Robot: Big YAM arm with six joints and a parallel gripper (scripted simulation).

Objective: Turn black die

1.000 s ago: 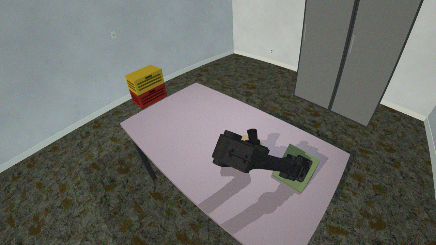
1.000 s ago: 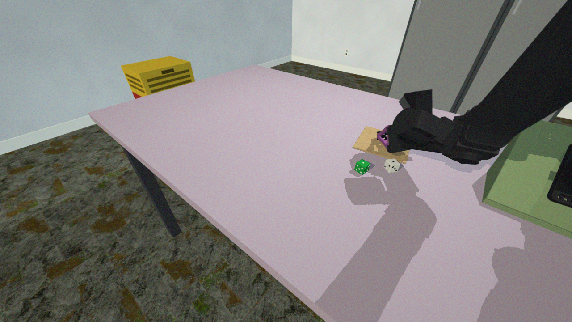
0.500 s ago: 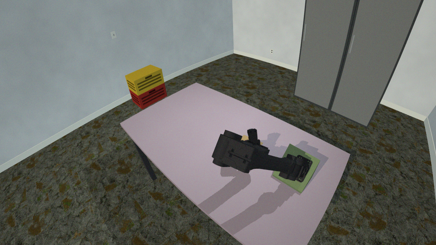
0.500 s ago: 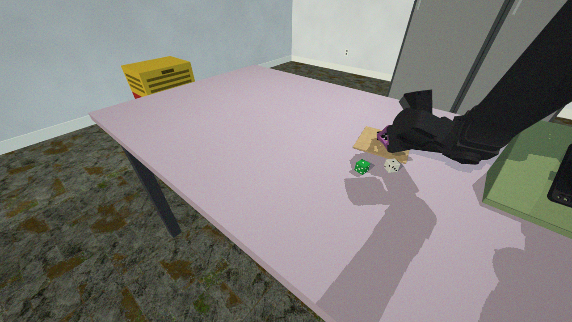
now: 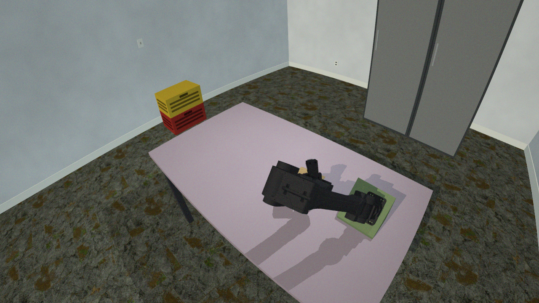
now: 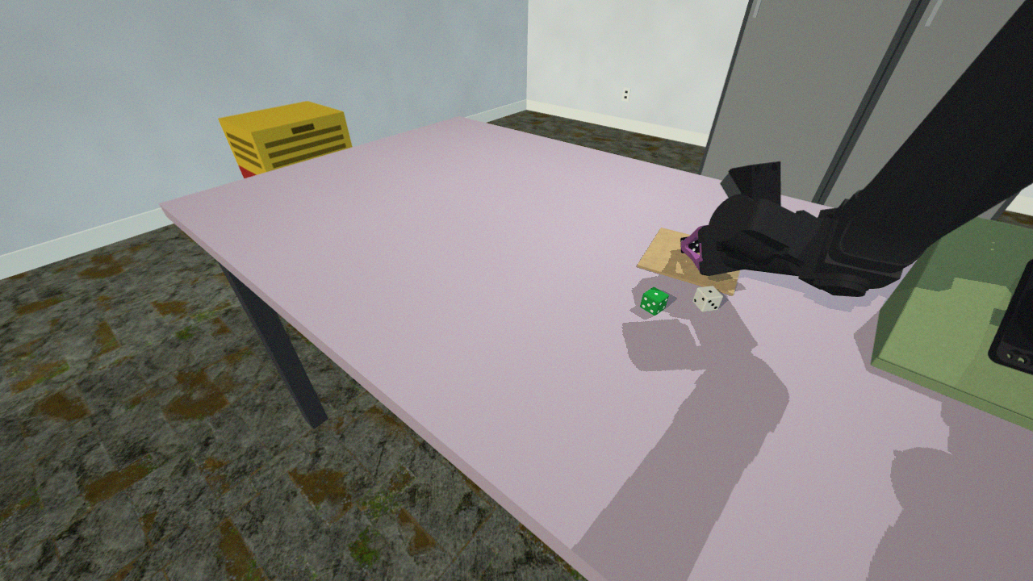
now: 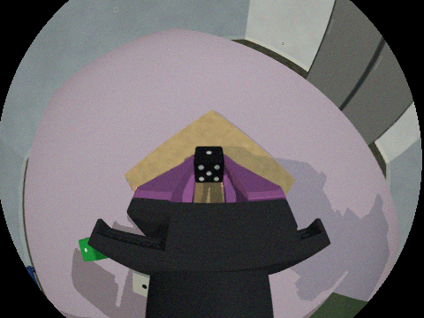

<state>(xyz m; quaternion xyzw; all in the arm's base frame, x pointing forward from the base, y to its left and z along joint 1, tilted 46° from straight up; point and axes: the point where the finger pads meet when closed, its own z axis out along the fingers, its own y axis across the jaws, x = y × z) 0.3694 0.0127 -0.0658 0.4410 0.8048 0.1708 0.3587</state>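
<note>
Now: the black die right at my hand. Also, from my hand: green die: 10 mm behind, 160 mm to the left, 10 mm below; then white die: 60 mm behind, 110 mm to the left, 10 mm below; then tan mat: 10 mm behind, 20 mm below.
</note>
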